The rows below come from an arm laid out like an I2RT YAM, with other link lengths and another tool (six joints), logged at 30 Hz.
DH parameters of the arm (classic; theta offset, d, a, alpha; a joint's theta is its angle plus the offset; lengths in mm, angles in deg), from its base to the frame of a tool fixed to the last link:
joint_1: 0 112.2 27.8 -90
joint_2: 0 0 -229.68 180
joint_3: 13.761 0 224.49 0
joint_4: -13.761 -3.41 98.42 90
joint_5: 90 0.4 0 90
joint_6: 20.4 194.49 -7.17 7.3
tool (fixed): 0 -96.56 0 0
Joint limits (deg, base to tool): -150..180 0..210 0..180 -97..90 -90..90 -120..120
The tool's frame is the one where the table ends.
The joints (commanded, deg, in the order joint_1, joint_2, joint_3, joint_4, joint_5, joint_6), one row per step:
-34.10, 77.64, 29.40, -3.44, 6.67, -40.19
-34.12, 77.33, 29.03, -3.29, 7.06, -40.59
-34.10, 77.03, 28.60, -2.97, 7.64, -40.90
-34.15, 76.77, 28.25, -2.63, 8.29, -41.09
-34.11, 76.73, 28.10, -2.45, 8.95, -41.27
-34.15, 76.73, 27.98, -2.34, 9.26, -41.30
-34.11, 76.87, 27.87, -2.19, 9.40, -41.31
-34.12, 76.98, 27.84, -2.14, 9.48, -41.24
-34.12, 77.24, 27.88, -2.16, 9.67, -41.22
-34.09, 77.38, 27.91, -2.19, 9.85, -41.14
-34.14, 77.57, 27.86, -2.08, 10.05, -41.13
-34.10, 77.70, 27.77, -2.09, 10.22, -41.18
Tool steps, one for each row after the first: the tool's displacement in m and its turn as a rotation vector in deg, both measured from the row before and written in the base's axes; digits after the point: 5 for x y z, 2 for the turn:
-0.00144, -0.00007, -0.00024, -0.48, 0.27, 0.05
-0.00137, -0.00025, -0.00024, -0.62, 0.24, -0.10
-0.00128, -0.00082, 0.00006, -0.64, 0.17, -0.31
-0.00080, -0.00065, -0.00014, -0.54, 0.32, -0.24
-0.00070, -0.00040, -0.00035, -0.21, 0.16, -0.21
-0.00029, 0.00013, -0.00084, -0.04, 0.15, -0.04
-0.00022, -0.00005, -0.00051, 0.03, 0.08, -0.11
-0.00034, -0.00016, -0.00090, 0.02, 0.27, -0.13
-0.00018, -0.00005, -0.00046, -0.01, 0.16, -0.14
-0.00050, -0.00035, -0.00081, -0.05, 0.19, -0.18
-0.00062, 0.00029, -0.00099, 0.00, 0.29, -0.03

